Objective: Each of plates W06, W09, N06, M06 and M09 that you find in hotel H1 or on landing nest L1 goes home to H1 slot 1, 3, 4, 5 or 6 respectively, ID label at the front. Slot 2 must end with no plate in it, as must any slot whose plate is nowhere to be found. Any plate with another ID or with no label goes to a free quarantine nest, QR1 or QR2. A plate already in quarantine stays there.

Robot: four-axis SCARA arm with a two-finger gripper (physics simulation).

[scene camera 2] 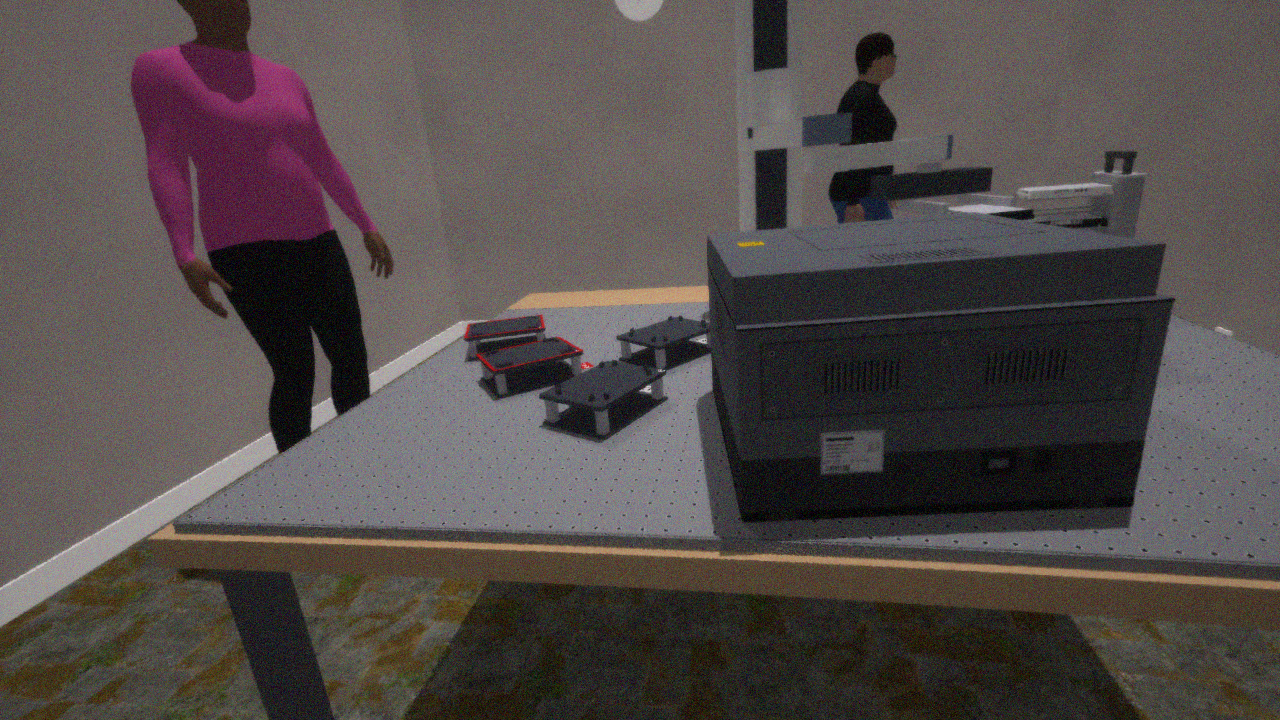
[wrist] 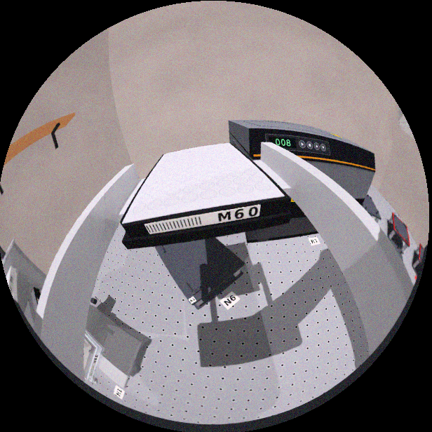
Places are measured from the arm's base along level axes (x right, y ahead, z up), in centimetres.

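Pixels of known places: gripper, fingertip midpoint: [scene camera 2: 979, 207].
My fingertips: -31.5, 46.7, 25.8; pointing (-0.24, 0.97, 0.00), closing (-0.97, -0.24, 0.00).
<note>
Ahead of a thing's pixels: the offset from my fingertips to its top centre, as dx, dy, dz.
My gripper [wrist: 196, 160] is shut on plate M60 @(-0.1, +0.2, -0.2) [scene camera 2: 989, 212] [wrist: 205, 182], a black plate with a white top, held level above the table. Its M60 label faces the wrist camera. Hotel H1 [scene camera 2: 1126, 204] stands at the right in the scene view, partly hidden by the big instrument; a white plate @(-21.1, -22.2, +0.1) [scene camera 2: 1065, 191] sits near its top. The H1 label [wrist: 119, 391] shows at lower left in the wrist view. Two red-rimmed stands [scene camera 2: 505, 327] [scene camera 2: 529, 355] at the far left bear no plate; their labels cannot be read.
A big dark instrument @(+21.4, +32.7, +0.9) [scene camera 2: 939, 376] [wrist: 320, 160] reads 008. Two dark stands [scene camera 2: 604, 385] [scene camera 2: 666, 332] are left of it. A dark nest [wrist: 182, 270] and the N6 label [wrist: 230, 300] lie below the plate. Two people [scene camera 2: 259, 152] [scene camera 2: 866, 116] stand beyond the table.
</note>
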